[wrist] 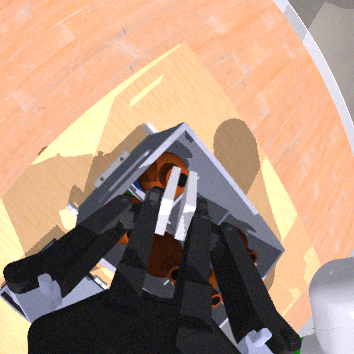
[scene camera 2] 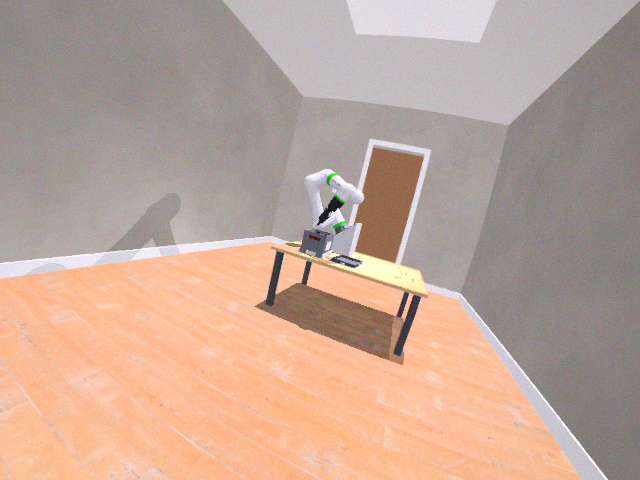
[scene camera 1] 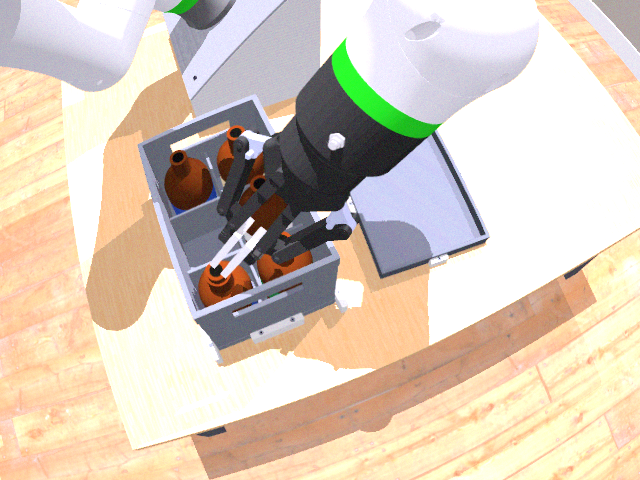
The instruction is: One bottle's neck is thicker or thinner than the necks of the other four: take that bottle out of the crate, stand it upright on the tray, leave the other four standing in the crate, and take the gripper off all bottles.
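Where they show: gripper, fingertip midpoint: (wrist: 180, 182) (scene camera 2: 314, 227) (scene camera 1: 224, 262); arm's base at its link origin: (scene camera 2: 343, 231).
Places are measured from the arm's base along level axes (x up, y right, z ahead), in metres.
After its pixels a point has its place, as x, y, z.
My gripper (scene camera 1: 219, 269) {0.023, 0.050, 0.526} (scene camera 2: 318, 223) {0.023, 0.050, 0.526} (wrist: 180, 182) {0.023, 0.050, 0.526} is shut to a narrow gap. Its white tips are at the mouth of the front-left brown bottle (scene camera 1: 224, 293) {-0.063, 0.065, 0.530} (wrist: 154, 172) {-0.067, 0.052, 0.530} and partly cover it. I see no neck clasped between them; touching cannot be told. This bottle stands upright in the grey crate (scene camera 1: 222, 330) {-0.101, 0.083, 0.566} (scene camera 2: 315, 248) {-0.131, -0.014, 0.548} (wrist: 215, 180) {-0.049, 0.115, 0.473}, with a ringed neck. Other bottles stand at the back left (scene camera 1: 188, 186) {-0.069, 0.089, 0.362}, back right (scene camera 1: 225, 157) {-0.067, 0.029, 0.331}, middle right (scene camera 1: 258, 183) {-0.026, -0.008, 0.411} and front right (scene camera 1: 286, 266) {-0.063, -0.019, 0.513}, the last three partly hidden. The shallow grey tray (scene camera 1: 408, 193) {-0.184, -0.240, 0.395} (scene camera 2: 347, 260) {-0.184, -0.223, 0.339} holds no bottle.
The crate's middle-left compartment (scene camera 1: 199, 240) {-0.181, 0.099, 0.393} is empty. Thin dividers and high walls surround the bottles. The tray stands right of the crate in scene camera 1. A tall grey panel (scene camera 1: 273, 56) {-0.057, -0.077, 0.153} (scene camera 2: 350, 240) {-0.042, -0.141, 0.143} stands behind the crate. The wooden table (scene camera 1: 170, 382) {-0.189, 0.194, 0.606} (scene camera 2: 385, 271) {-0.189, -0.532, 0.250} carries everything.
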